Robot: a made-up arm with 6 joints. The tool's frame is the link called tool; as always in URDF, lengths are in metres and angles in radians.
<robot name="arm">
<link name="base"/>
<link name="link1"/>
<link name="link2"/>
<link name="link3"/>
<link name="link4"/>
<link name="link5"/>
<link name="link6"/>
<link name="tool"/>
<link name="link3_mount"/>
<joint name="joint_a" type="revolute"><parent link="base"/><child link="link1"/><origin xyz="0.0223 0.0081 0.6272" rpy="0 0 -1.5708"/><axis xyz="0 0 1"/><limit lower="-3.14" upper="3.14" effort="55" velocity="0.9"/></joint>
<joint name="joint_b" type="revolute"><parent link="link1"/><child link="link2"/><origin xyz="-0.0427 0.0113 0.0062" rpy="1.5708 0 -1.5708"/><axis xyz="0 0 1"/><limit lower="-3.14" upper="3.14" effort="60" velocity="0.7"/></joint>
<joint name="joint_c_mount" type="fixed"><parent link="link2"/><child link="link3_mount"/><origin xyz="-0.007 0.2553 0.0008" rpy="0 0 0"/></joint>
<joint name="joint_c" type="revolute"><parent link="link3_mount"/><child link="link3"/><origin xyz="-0.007 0.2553 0.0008" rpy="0 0 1.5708"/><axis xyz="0 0 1"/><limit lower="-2.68" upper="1.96" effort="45" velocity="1.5"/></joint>
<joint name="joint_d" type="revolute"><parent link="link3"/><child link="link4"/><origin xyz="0.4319 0.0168 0.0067" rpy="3.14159 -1.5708 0"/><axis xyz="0 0 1"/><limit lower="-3.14" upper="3.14" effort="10" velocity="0.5"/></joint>
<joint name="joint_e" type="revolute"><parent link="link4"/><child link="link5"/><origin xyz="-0.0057 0.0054 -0.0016" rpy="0 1.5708 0"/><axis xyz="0 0 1"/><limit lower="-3.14" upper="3.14" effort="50" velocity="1"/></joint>
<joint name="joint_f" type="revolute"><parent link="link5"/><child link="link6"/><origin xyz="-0.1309 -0.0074 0.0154" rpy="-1.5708 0 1.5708"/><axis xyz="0 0 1"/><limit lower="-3.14" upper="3.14" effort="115" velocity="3.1"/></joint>
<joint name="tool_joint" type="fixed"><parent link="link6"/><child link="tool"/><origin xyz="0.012 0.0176 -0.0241" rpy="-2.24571 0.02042 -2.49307"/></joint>
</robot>
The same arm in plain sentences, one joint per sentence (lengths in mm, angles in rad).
The arm has six revolute joints in a row. What follows holds with every joint at zero, and every direction is one of the base frame's. Joint 1 is mounted 22.3 mm along +x and 8.1 mm along +y and 627.2 mm along +z from the base frame's origin and rotates about +z, from -3.14 to 3.14 rad. Joint 2 is mounted 11.3 mm along +x and 42.7 mm along +y and 6.2 mm along +z from joint 1 and rotates about +y, from -3.14 to 3.14 rad. Joint 3 is mounted 14 mm along +x and 1.6 mm along +y and 510.6 mm along +z from joint 2 and rotates about +y, from -2.68 to 1.96 rad. Joint 4 is mounted 16.8 mm along +x and 6.7 mm along +y and 431.9 mm along +z from joint 3 and rotates about +z, from -3.14 to 3.14 rad. Joint 5 is mounted 5.4 mm along -x and 5.7 mm along -y and 1.6 mm along -z from joint 4 and rotates about +y, from -3.14 to 3.14 rad. Joint 6 is mounted 7.4 mm along +x and 15.4 mm along +y and 130.9 mm along +z from joint 5 and rotates about +z, from -3.14 to 3.14 rad. The tool frame, which is the frame that the pose is given for, is mounted 12 mm along -x and 17.6 mm along -y and 24.1 mm along -z from joint 6; its axes are the base frame's turned by roll -2.2457, pitch 0.0204 and yaw 0.6485 rad (as in URDF: about the fixed x, then y, then z).
